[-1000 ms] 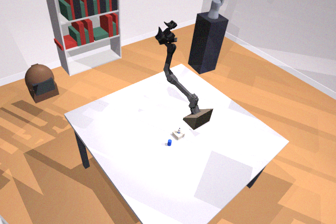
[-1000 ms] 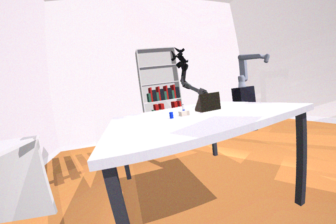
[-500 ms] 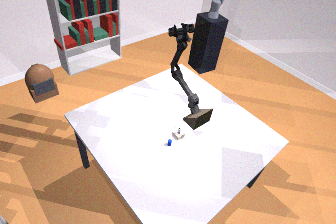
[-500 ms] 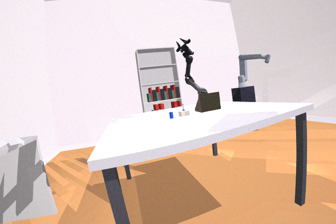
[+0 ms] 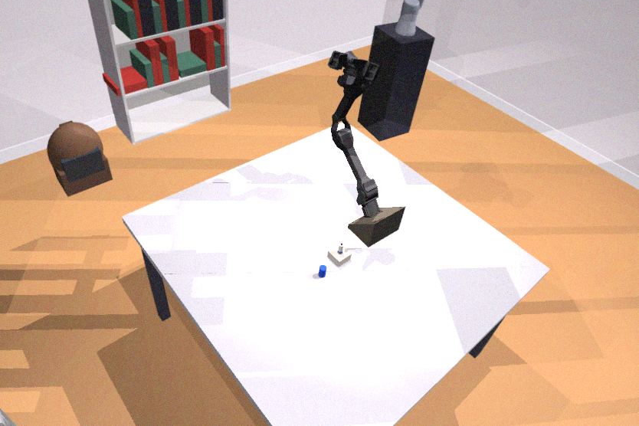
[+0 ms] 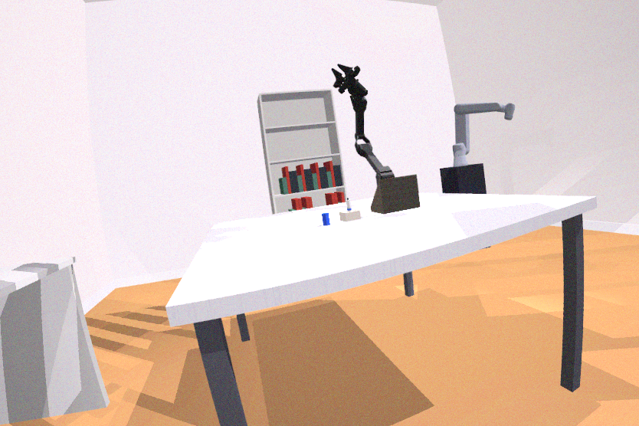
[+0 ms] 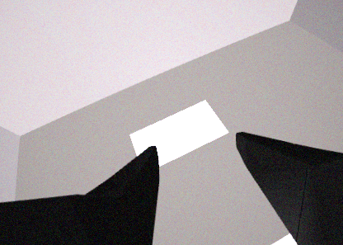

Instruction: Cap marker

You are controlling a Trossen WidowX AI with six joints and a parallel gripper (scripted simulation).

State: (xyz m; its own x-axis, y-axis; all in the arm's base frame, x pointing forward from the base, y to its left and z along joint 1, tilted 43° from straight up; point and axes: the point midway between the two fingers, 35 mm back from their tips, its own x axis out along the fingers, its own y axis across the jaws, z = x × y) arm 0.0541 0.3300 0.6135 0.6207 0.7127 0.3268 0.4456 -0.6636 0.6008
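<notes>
My gripper tip is now 190 mm short of the blue cap, 300 mm to the right of it and 720 mm above it. The rest, counted from my gripper tip: holder block: 80 mm ahead, 260 mm to the left, 730 mm below.
</notes>
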